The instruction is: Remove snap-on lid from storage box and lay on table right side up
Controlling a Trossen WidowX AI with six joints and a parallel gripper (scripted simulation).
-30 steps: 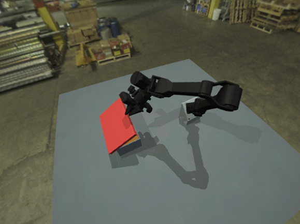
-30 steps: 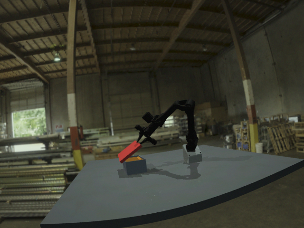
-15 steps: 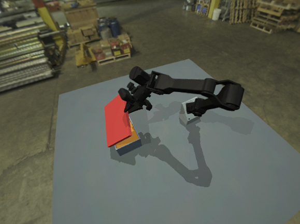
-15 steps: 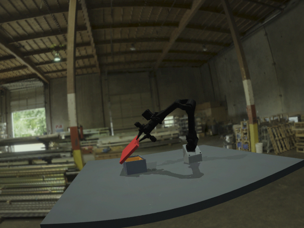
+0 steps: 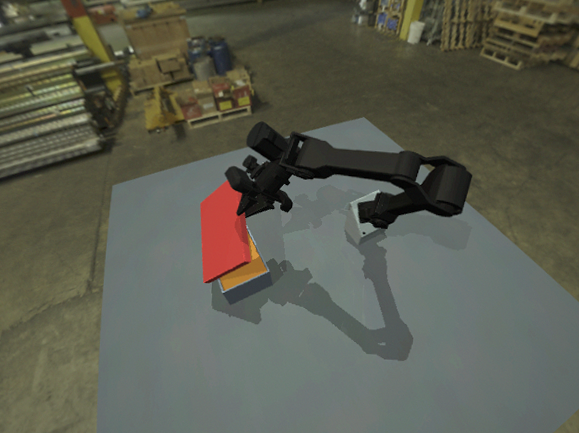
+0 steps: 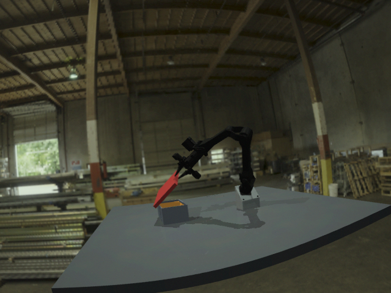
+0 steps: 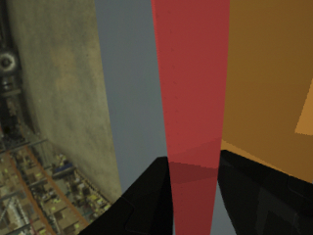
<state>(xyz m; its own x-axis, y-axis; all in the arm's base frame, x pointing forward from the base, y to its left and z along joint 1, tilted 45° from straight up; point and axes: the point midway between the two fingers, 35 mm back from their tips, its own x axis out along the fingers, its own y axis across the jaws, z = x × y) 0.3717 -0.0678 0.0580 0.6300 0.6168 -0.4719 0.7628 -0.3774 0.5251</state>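
My gripper tip is 60 mm short of the red lid, 50 mm above it and 20 mm to the left of it. Round my gripper tip: storage box 180 mm below, 50 mm ahead, 10 mm to the left.
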